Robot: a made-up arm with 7 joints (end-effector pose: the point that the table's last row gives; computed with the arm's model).
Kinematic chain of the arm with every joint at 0, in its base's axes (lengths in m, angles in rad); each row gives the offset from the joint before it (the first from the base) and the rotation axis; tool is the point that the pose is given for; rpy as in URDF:
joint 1: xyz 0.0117 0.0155 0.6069 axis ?
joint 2: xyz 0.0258 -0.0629 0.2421 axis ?
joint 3: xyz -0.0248 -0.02 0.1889 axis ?
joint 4: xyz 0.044 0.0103 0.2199 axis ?
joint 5: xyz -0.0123 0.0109 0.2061 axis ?
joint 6: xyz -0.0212 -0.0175 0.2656 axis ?
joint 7: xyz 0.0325 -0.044 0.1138 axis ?
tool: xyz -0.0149 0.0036 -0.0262 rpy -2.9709 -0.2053 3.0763
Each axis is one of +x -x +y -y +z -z.
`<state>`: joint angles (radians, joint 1 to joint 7).
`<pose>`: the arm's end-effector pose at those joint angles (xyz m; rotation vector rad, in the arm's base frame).
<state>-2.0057 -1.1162 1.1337 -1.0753 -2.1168 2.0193 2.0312</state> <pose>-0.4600 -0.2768 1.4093 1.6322 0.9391 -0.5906</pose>
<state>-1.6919 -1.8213 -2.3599 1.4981 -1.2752 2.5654 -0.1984</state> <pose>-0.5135 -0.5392 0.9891 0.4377 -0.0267 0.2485</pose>
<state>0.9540 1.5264 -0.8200 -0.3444 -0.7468 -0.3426 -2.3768</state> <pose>-0.5374 -0.7373 0.6876 -0.8638 -2.4796 0.9901</pose>
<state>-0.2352 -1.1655 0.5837 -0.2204 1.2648 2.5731 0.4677</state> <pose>0.7106 -0.3227 1.1804 0.1863 0.7370 1.8447</pose>
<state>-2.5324 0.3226 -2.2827 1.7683 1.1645 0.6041 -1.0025</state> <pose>0.1394 0.6935 0.9510 2.2040 -0.7172 0.4123</pose>
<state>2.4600 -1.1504 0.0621 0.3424 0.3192 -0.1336 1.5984</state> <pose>-0.7110 0.6997 1.0338 0.5193 -0.8877 1.0176</pose>
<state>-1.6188 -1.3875 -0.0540 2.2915 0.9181 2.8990 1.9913</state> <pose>-0.1587 -0.2470 0.5940 1.7806 0.1239 0.9327</pose>
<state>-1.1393 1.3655 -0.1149 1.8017 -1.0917 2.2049 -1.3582</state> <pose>-0.1719 0.2824 1.4017 -1.8206 0.7772 2.2683</pose>
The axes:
joint 1: +z
joint 2: -y
joint 3: +z
joint 4: +y
joint 5: +z
joint 6: -y
joint 7: +x

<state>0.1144 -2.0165 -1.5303 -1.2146 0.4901 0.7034 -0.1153</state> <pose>0.5421 0.4785 0.7032 1.0592 -1.8249 1.8602</pose>
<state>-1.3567 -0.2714 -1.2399 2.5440 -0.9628 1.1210 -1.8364</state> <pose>-0.4365 -0.3131 0.8445 0.5614 -0.8672 -0.0419</pose>
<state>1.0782 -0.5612 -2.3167 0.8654 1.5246 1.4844 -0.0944</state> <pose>0.3530 -0.0964 1.6503 0.4088 2.3451 0.2273</pose>
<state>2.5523 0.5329 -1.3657 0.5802 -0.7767 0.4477 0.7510</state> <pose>0.5402 0.0998 1.6749 0.6310 -2.3685 -0.6877</pose>
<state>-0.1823 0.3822 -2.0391 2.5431 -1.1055 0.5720 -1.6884</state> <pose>-0.2390 -0.4675 0.7756 0.7367 -1.1093 0.1181</pose>
